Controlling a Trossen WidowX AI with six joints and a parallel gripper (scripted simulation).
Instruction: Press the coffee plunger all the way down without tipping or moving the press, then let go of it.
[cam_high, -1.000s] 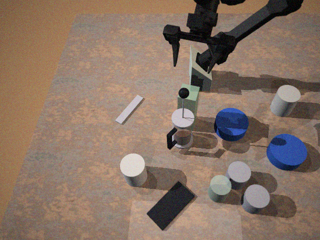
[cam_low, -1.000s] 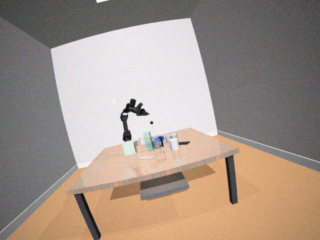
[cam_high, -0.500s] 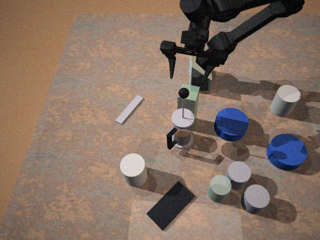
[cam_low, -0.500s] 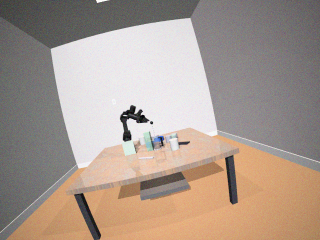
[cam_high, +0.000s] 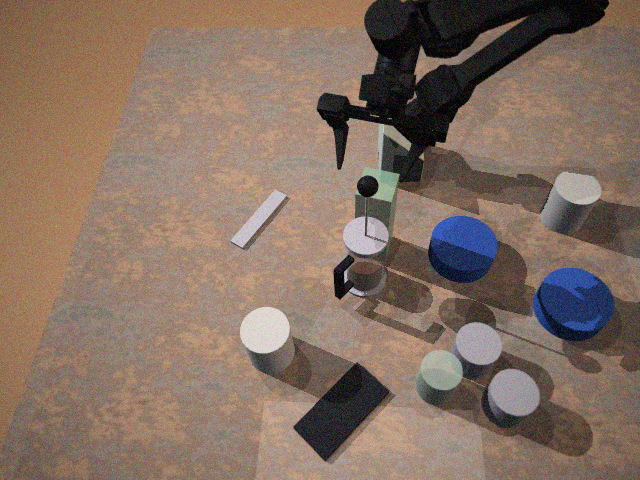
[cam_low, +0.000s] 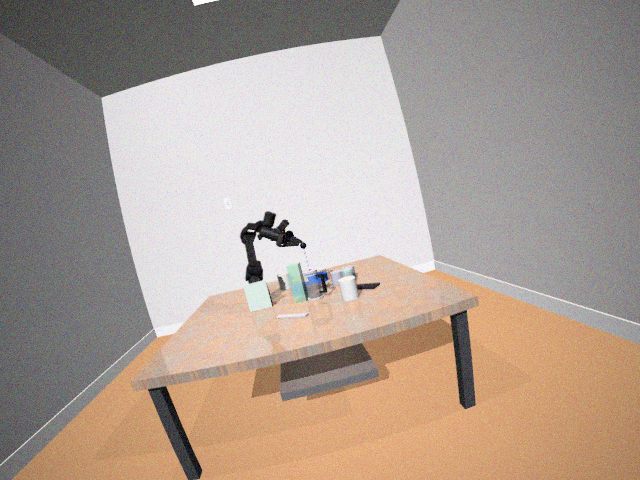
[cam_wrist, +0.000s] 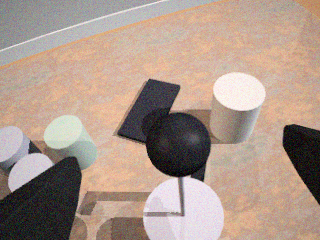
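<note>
Right now the glass coffee press is 15 cm below my gripper tip, 2 cm ahead of it and 1 cm to the right of it. The rest, counted from my gripper tip: white strip (28 cm below, 23 cm to the right, 9 cm behind); then black slab (28 cm below, 26 cm ahead); then tall pale green box (19 cm below, 6 cm behind, 1 cm to the left).
</note>
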